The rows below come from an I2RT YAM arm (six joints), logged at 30 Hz.
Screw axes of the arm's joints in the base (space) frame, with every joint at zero. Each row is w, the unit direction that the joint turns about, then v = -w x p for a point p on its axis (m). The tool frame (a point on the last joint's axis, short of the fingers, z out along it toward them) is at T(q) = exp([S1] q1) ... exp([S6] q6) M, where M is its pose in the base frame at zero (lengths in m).
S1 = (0, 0, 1, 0, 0, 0)
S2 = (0, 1, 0, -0.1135, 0, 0.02)
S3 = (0, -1, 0, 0.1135, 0, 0.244)
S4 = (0, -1, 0, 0.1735, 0, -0.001)
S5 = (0, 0, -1, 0, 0.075, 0)
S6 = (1, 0, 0, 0, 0.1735, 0)
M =
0 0 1 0.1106
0 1 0 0
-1 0 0 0.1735
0 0 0 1
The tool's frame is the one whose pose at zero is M.
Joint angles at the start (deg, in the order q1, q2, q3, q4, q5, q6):
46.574, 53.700, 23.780, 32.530, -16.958, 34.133
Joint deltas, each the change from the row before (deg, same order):
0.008, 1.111, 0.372, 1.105, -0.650, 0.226
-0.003, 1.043, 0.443, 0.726, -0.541, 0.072
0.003, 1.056, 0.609, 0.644, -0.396, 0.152
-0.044, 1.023, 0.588, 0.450, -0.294, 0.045
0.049, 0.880, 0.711, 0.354, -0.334, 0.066
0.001, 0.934, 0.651, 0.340, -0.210, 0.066
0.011, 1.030, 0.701, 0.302, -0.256, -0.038
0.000, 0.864, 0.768, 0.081, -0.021, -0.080
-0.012, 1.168, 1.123, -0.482, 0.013, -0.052
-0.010, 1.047, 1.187, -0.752, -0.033, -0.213
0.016, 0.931, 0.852, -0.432, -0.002, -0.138
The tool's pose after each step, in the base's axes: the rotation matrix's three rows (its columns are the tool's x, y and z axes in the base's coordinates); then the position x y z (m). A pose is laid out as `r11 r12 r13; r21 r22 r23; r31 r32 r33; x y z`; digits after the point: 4 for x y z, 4 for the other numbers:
-0.4785 -0.7631 0.4345; 0.2770 0.3384 0.8993; -0.8333 0.5507 0.0495; 0.1413 0.1650 0.2615
-0.4804 -0.7666 0.4260; 0.2740 0.3302 0.9033; -0.8331 0.5507 0.0514; 0.1432 0.1675 0.2620
-0.4822 -0.7691 0.4195; 0.2734 0.3229 0.9061; -0.8323 0.5516 0.0546; 0.1453 0.1701 0.2632
-0.4836 -0.7703 0.4156; 0.2715 0.3193 0.9079; -0.8321 0.5519 0.0547; 0.1476 0.1725 0.2639
-0.4843 -0.7732 0.4093; 0.2704 0.3127 0.9106; -0.8321 0.5517 0.0576; 0.1495 0.1750 0.2657
-0.4855 -0.7743 0.4060; 0.2694 0.3092 0.9120; -0.8317 0.5521 0.0585; 0.1516 0.1775 0.2668
-0.4863 -0.7760 0.4017; 0.2665 0.3061 0.9139; -0.8322 0.5515 0.0580; 0.1539 0.1802 0.2677
-0.4854 -0.7767 0.4014; 0.2658 0.3063 0.9141; -0.8329 0.5504 0.0577; 0.1562 0.1826 0.2692
-0.4899 -0.7735 0.4021; 0.2601 0.3105 0.9143; -0.8321 0.5525 0.0491; 0.1595 0.1861 0.2705
-0.4932 -0.7714 0.4021; 0.2523 0.3155 0.9148; -0.8325 0.5526 0.0390; 0.1627 0.1894 0.2721
-0.4965 -0.7693 0.4020; 0.2460 0.3194 0.9151; -0.8324 0.5533 0.0306; 0.1653 0.1922 0.2727

